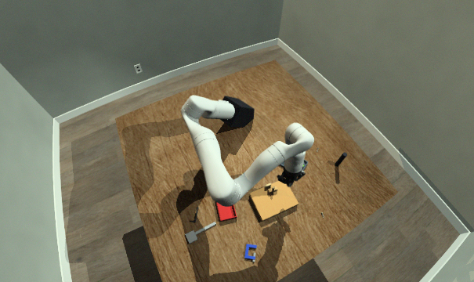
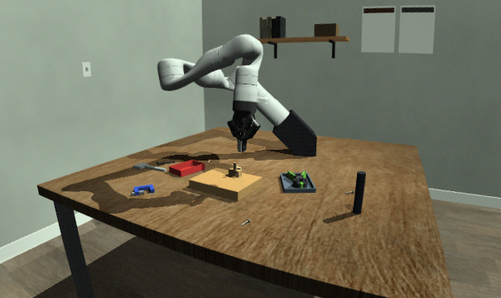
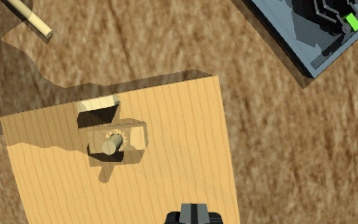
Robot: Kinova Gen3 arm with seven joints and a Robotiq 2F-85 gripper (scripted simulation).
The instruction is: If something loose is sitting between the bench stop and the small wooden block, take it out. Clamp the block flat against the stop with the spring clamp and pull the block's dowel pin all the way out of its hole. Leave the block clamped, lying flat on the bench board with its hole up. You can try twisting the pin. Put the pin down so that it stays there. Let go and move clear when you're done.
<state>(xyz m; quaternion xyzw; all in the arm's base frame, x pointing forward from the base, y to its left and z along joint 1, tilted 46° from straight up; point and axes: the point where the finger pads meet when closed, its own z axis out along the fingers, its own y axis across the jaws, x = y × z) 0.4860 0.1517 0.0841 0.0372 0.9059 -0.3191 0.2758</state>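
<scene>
The dowel pin is 40 mm behind my hand, 50 mm to the right of it and 90 mm below it. Round my hand: small wooden block (40 mm behind, 50 mm to the right, 110 mm below); tan bench board (60 mm to the right, 130 mm below); blue-grey tray (130 mm behind, 150 mm to the left, 150 mm below).
</scene>
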